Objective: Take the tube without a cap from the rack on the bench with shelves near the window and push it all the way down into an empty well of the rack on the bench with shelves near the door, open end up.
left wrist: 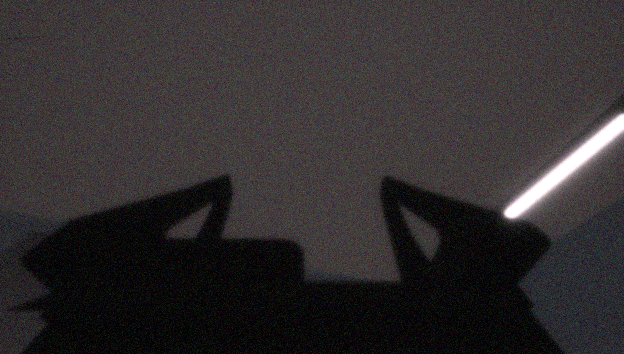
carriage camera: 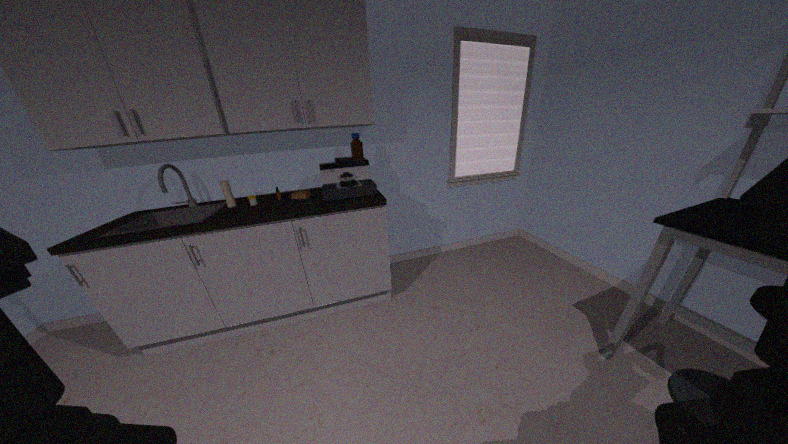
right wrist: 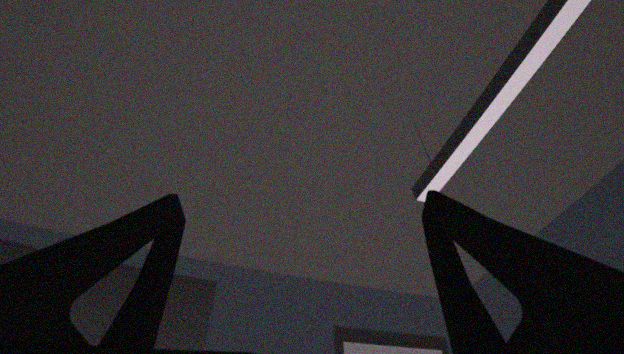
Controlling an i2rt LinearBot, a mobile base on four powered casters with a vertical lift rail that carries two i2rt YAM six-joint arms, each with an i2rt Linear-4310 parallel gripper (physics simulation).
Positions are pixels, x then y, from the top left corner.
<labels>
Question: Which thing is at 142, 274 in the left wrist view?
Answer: The left gripper.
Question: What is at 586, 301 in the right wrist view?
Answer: The right gripper.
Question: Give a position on a wall cupboard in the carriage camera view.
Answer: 86, 81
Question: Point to a window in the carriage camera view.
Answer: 492, 70
</labels>
